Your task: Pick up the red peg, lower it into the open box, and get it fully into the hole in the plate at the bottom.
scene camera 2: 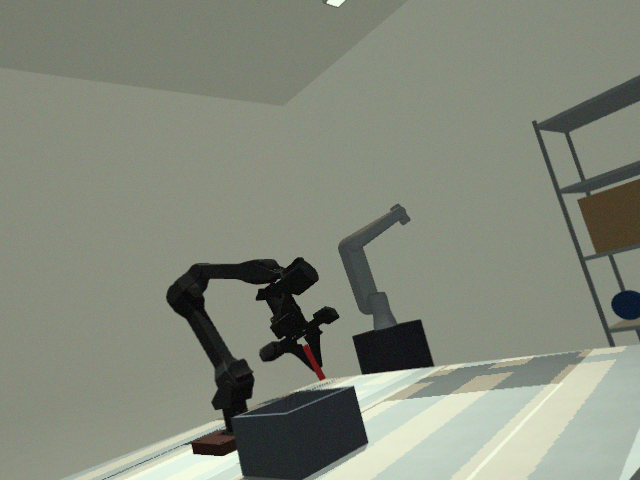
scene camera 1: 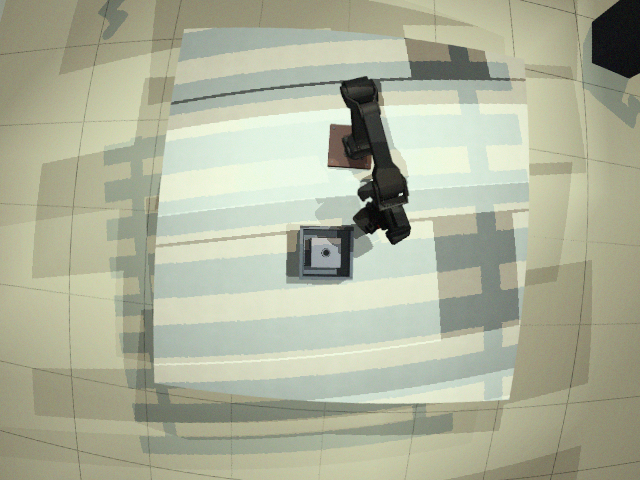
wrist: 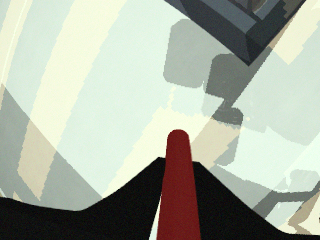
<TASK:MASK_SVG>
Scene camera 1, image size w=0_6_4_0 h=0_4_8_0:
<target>gripper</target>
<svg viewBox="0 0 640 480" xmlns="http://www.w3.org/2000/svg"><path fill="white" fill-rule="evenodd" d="M385 235L390 243L395 245L408 237L411 230L397 237L390 237L387 230ZM370 181L361 186L357 194L363 202L368 197L372 200L368 201L366 206L353 216L353 221L366 234L370 233L372 235L376 232L378 226L382 231L386 230L387 227L382 216L384 210L379 211L375 203L372 188L373 181Z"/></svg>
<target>dark grey box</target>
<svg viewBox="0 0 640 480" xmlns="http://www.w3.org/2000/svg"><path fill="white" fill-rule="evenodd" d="M300 226L299 280L353 281L354 227ZM312 238L341 238L341 268L311 267Z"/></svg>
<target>plate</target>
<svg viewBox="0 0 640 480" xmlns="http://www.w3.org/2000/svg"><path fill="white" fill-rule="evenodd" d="M312 238L311 267L341 268L341 238Z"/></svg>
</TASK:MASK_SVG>
